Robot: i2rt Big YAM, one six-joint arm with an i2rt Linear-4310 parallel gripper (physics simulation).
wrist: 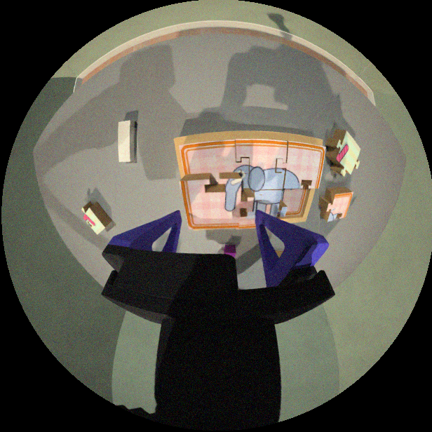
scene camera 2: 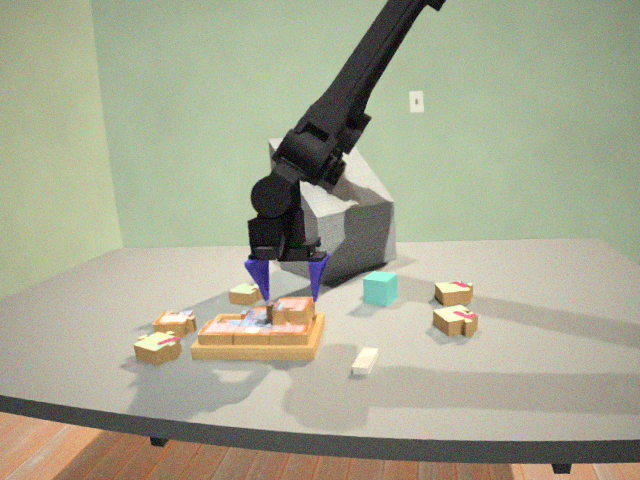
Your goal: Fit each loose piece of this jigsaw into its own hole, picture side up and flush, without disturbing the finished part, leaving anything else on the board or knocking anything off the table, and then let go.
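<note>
The puzzle board (scene camera 2: 253,353) (wrist: 250,135) holds a finished part (scene camera 2: 251,335) (wrist: 262,152) with an elephant picture. A pink-and-orange piece (scene camera 2: 293,304) (wrist: 207,207) lies picture side up on the board but stands higher than its neighbours, its brown sides showing, so it is not flush. Another pink-and-orange piece (scene camera 2: 174,322) (wrist: 341,204) lies picture side up on the table beside the board. A recess (wrist: 296,204) shows at the board's side nearest that piece. My gripper (scene camera 2: 290,299) (wrist: 217,214) is open and empty, its fingertips just above the raised piece's level.
Pale green pieces lie around the board: one (scene camera 2: 157,347) (wrist: 347,152), one (scene camera 2: 244,293) behind it, and two (scene camera 2: 453,292) (scene camera 2: 454,320) on the other side. A white block (scene camera 2: 365,360) (wrist: 125,141), a turquoise cube (scene camera 2: 379,288) and a large grey block (scene camera 2: 356,232) stand nearby.
</note>
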